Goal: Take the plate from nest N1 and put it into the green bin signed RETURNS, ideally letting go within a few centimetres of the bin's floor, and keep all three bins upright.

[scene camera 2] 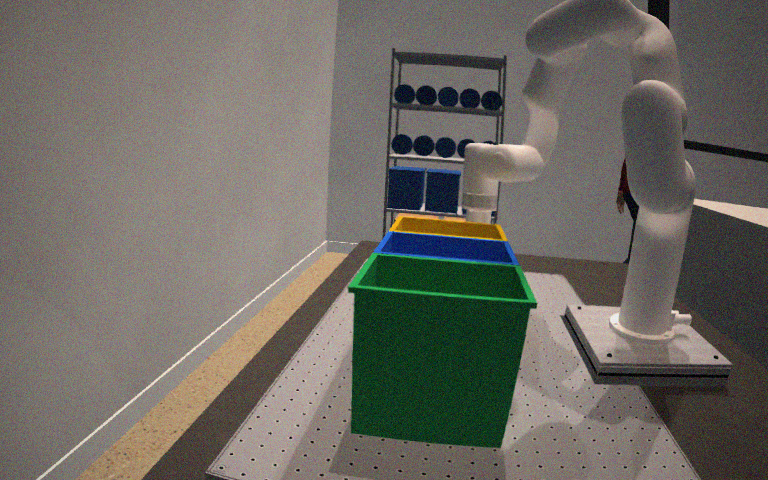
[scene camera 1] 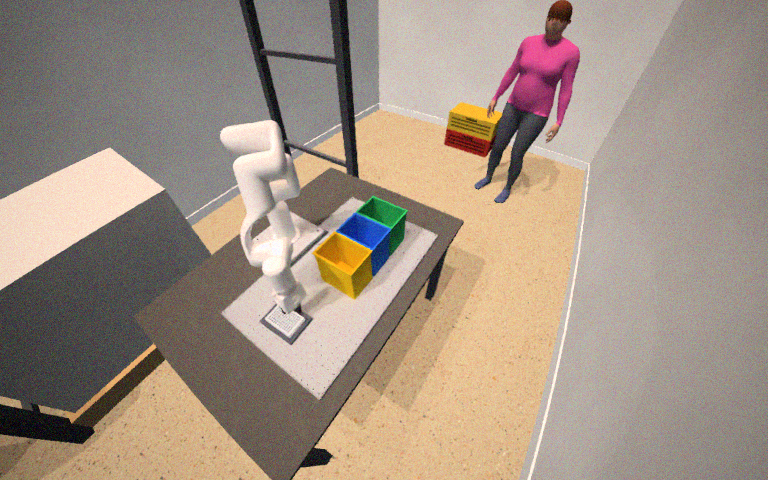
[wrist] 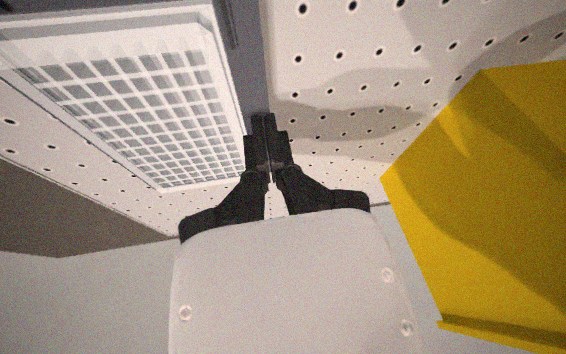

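Observation:
The white gridded plate point(scene camera 1: 286, 320) point(wrist: 145, 100) lies flat in the dark grey nest point(scene camera 1: 291, 341) point(wrist: 250, 60) near the front of the perforated board. My gripper point(wrist: 263, 127) is shut and empty. In the wrist view its black fingertips are together at the plate's edge, over the nest's rim; whether they touch is not clear. In scene camera 1 the fingertips are hardly visible. The green bin point(scene camera 1: 382, 212) point(scene camera 2: 436, 362) stands upright at the far end of the bin row. No sign or nest label is readable.
The blue bin point(scene camera 1: 380, 254) point(scene camera 2: 447, 246) and the yellow bin point(scene camera 1: 342, 277) point(scene camera 2: 447, 227) point(wrist: 480, 200) stand upright in a row with the green one. The yellow bin is nearest my gripper. A person in pink point(scene camera 1: 535, 73) stands beyond the table point(scene camera 1: 209, 362).

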